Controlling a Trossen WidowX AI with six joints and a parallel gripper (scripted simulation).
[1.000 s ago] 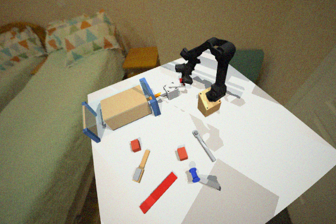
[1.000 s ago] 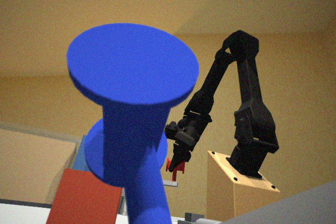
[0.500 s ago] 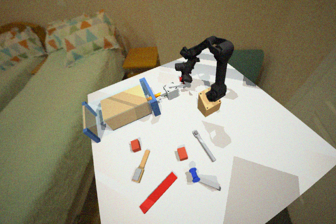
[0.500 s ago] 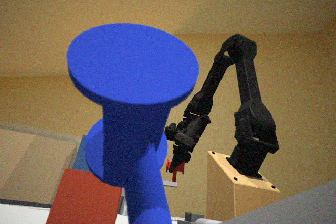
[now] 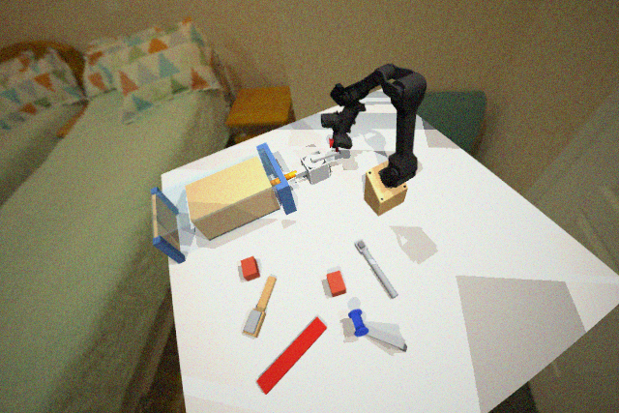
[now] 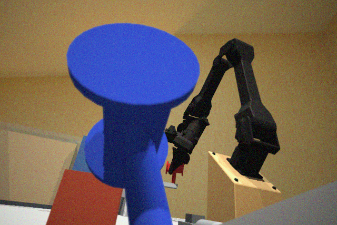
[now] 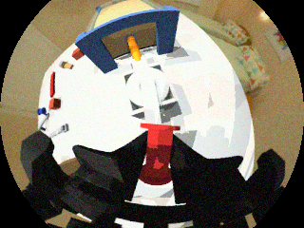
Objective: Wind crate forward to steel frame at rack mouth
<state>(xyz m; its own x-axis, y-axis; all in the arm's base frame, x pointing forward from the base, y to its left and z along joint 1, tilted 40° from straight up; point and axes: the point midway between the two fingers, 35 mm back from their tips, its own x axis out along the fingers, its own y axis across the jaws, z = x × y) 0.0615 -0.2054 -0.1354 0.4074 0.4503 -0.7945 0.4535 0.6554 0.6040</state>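
Now: the mouth frame 240 mm ahead of my gripper tip, 30 mm to the right of it and 20 mm below it. Round my gripper tip: grey winch 70 mm ahead, 20 mm to the right, 100 mm below; then grey crank arm 20 mm ahead, 30 mm below; then red grip 10 mm behind, 10 mm to the left.
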